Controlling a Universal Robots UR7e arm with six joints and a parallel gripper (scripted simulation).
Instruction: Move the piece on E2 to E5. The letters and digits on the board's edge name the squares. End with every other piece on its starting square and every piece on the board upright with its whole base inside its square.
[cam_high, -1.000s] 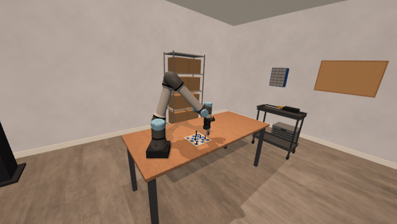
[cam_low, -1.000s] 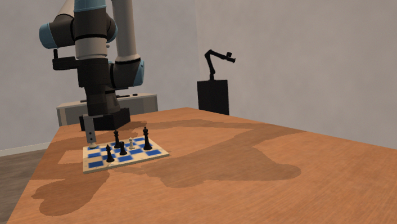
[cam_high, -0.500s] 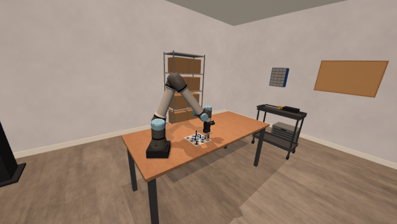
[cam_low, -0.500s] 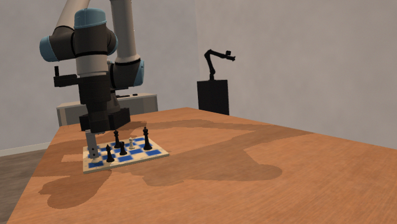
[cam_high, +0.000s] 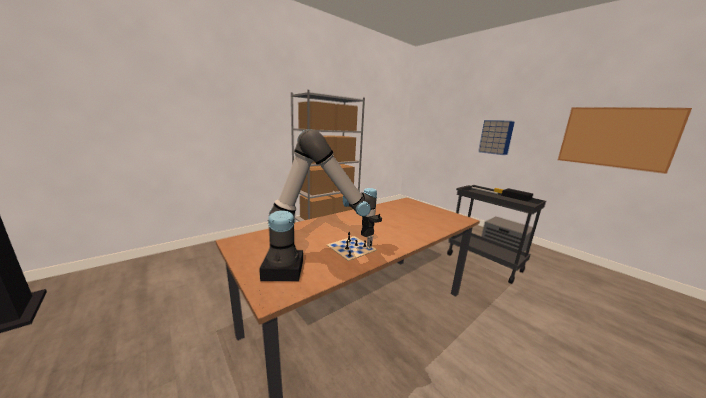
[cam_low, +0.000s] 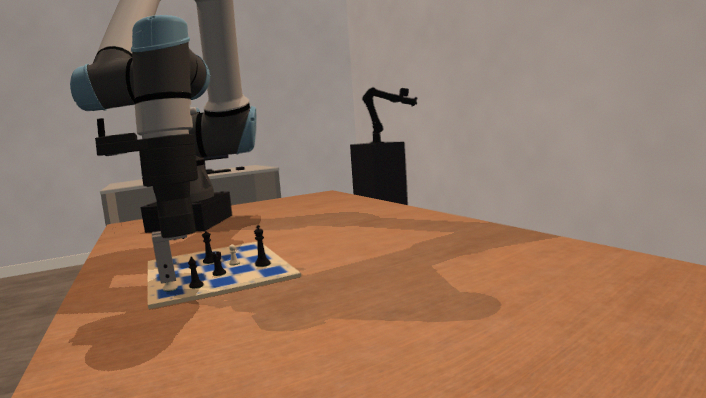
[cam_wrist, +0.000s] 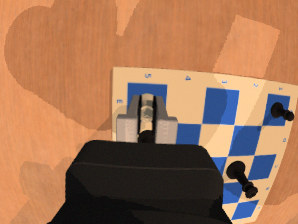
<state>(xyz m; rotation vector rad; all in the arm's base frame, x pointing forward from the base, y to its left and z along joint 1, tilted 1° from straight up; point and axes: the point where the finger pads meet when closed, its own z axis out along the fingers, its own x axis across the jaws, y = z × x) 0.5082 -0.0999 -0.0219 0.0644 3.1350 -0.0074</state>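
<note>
My hand is 10 mm above the white pawn. From my hand the other things lie so: blue-and-cream chessboard 80 mm to the left, 70 mm behind, 40 mm below; then tall black chess piece 150 mm to the left, 30 mm behind.
</note>
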